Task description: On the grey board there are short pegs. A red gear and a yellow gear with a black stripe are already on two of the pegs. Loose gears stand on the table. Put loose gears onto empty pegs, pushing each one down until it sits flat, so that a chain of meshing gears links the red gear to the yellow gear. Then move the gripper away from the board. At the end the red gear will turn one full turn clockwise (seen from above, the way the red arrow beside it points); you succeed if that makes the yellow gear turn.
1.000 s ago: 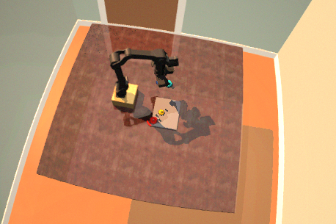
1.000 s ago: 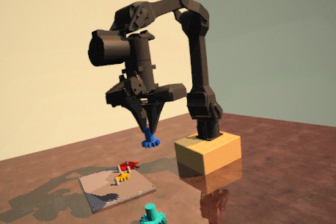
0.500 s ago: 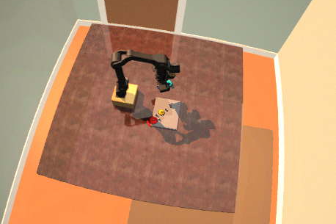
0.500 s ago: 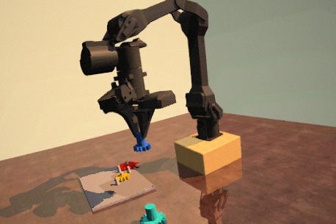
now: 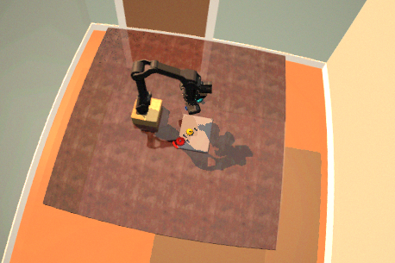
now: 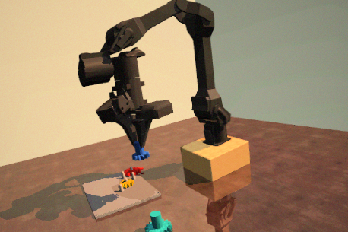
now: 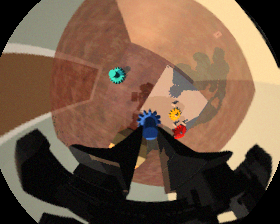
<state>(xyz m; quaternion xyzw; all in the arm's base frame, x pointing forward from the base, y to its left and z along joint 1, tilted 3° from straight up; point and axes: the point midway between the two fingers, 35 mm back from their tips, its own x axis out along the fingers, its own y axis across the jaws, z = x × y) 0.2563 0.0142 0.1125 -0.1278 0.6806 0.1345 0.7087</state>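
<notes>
The yellow gear lies 2 cm ahead of my gripper tip, 10 cm to the right of it and 12 cm below it. The rest, counted from my gripper tip: teal gear: 5 cm ahead, 13 cm to the left, 12 cm below; then red gear: 3 cm behind, 16 cm to the right, 12 cm below; then blue gear: 1 cm below.
</notes>
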